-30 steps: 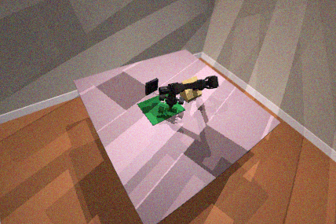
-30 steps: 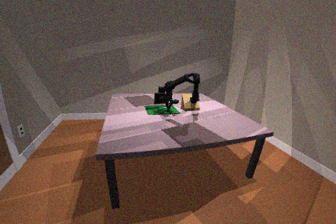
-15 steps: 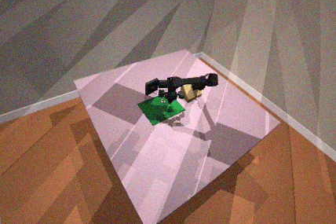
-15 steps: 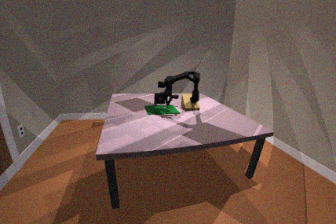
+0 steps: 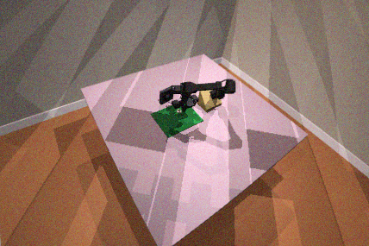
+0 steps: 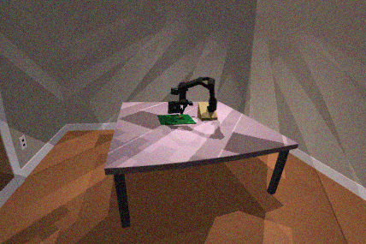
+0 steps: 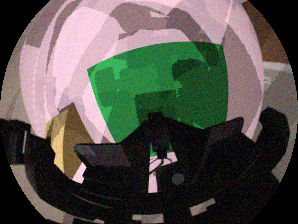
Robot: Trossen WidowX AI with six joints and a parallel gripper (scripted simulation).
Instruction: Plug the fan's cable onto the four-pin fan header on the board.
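The four-pin header lies 60 mm below my gripper tip and 50 mm to the right of it. Round my gripper tip: dark plug: 10 mm to the right, 10 mm above; green board: 80 mm below, 50 mm ahead, 10 mm to the right; black fan: 190 mm to the right, 10 mm below, 10 mm ahead.
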